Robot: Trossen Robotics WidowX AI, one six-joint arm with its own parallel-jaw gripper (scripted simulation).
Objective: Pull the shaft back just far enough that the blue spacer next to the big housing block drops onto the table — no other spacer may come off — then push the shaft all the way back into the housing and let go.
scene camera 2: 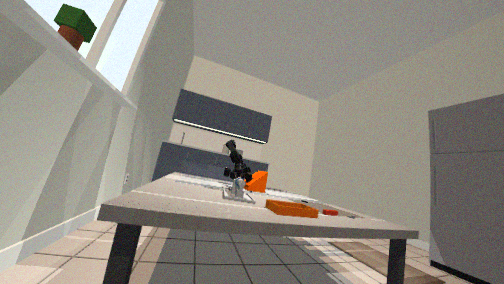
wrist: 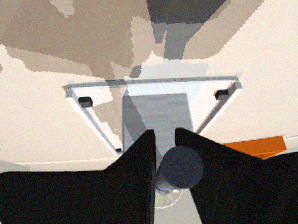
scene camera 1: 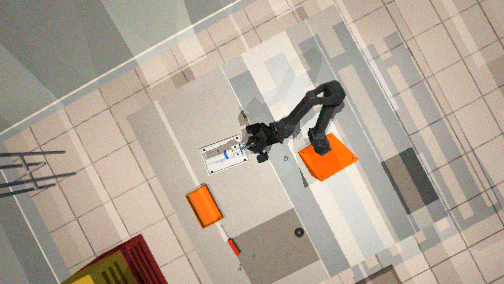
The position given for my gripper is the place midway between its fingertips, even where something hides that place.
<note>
I see my gripper point(wrist: 164, 135), a grey housing block point(wrist: 119, 111) and an orange tray point(wrist: 263, 148).
</note>
